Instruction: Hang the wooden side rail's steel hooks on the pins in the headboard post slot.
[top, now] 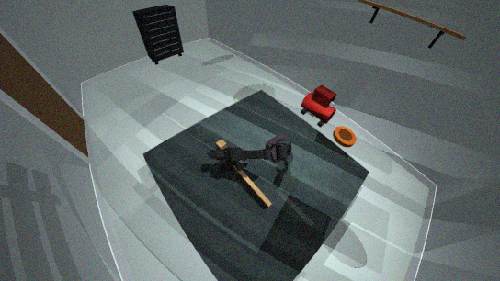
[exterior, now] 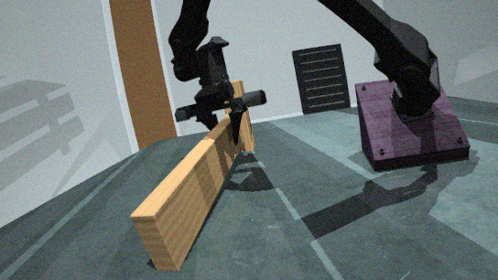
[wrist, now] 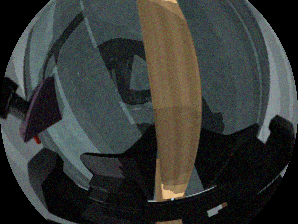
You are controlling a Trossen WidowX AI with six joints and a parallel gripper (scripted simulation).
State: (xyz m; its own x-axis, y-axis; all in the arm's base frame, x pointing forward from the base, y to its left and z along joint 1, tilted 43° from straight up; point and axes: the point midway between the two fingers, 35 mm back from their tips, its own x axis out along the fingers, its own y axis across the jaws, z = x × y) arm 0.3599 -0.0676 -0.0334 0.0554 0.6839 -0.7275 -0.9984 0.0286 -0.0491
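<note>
My gripper tip is now 140 mm to the left of the headboard post and 40 mm below it.
</note>
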